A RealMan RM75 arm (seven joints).
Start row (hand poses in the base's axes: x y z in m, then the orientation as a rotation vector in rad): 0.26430, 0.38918, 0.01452, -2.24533, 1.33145, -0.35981
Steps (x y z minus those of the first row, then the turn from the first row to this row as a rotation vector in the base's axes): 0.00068, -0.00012, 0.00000, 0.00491, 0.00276, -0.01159; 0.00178, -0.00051, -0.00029, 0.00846, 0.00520, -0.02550; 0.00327, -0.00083, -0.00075, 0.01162, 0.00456, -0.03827; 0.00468, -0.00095, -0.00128, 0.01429, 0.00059, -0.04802; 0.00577, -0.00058, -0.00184, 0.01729, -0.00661, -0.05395; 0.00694, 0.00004, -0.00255, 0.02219, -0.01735, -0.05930; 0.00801, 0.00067, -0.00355, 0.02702, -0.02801, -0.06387; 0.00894, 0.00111, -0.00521, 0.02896, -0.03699, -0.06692; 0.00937, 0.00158, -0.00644, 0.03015, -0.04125, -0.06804; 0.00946, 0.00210, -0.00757, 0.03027, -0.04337, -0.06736
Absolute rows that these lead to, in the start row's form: 0.26498, 0.38906, 0.01452, -2.23572, 1.34586, -0.35728; 0.26608, 0.38867, 0.01423, -2.22561, 1.36289, -0.35691; 0.26757, 0.38835, 0.01377, -2.21500, 1.37701, -0.35973; 0.26898, 0.38823, 0.01324, -2.20505, 1.38592, -0.36542; 0.27007, 0.38860, 0.01268, -2.19566, 1.38868, -0.37299; 0.27124, 0.38922, 0.01197, -2.18344, 1.38868, -0.38269; 0.27231, 0.38985, 0.01097, -2.17177, 1.38779, -0.39204; 0.27324, 0.39029, 0.00931, -2.16414, 1.38635, -0.40118; 0.27367, 0.39076, 0.00808, -2.16050, 1.38526, -0.40519; 0.27376, 0.39128, 0.00695, -2.15983, 1.38336, -0.40711
